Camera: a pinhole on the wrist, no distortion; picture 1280 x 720 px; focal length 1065.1 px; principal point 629.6 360.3 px. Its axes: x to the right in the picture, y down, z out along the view. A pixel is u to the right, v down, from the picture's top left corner.
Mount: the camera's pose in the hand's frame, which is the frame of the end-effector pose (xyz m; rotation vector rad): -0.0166 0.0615 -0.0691 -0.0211 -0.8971 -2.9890
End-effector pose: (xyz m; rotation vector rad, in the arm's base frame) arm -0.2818 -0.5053 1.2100 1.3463 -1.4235 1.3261
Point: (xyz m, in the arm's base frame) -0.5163 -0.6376 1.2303
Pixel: 183.4 115.6
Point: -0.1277 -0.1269 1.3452
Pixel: behind the camera
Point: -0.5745 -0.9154 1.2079
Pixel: 342.8 405.7
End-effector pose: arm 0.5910 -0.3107 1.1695 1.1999 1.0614 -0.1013
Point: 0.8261 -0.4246 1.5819
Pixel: 1141.7 81.4
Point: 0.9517 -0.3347 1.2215
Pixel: 140.3 448.9
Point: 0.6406 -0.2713 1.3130
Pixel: outside the picture
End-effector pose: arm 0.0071 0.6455 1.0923 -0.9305 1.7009 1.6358
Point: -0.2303 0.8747 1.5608
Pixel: outside the picture
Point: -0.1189 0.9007 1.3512
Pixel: 1051.5 389.5
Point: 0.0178 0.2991 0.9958
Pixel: behind the camera
